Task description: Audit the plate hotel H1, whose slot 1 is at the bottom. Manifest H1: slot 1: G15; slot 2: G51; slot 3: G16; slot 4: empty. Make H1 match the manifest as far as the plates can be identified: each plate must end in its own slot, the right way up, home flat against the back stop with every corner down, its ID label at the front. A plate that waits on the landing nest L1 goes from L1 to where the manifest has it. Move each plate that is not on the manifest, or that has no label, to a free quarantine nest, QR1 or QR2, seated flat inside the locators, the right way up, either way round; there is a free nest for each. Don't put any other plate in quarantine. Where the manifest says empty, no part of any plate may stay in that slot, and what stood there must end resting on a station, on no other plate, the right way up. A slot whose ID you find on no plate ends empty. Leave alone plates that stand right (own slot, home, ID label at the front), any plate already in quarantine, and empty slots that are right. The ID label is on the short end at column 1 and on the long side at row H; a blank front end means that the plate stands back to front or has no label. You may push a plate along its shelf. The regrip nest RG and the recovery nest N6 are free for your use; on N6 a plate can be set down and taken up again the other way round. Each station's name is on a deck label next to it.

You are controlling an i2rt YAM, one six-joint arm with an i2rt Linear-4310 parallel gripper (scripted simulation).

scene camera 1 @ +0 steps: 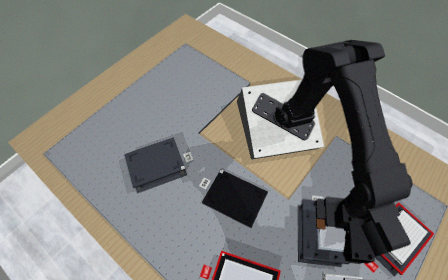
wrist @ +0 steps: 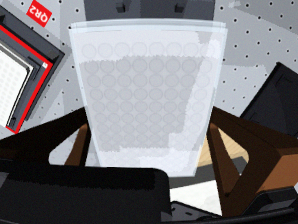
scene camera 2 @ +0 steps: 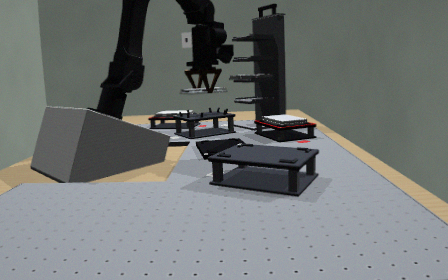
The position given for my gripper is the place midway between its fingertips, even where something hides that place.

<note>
I see my gripper (scene camera 2: 203,92).
My gripper is seen too in the wrist view (wrist: 148,112).
</note>
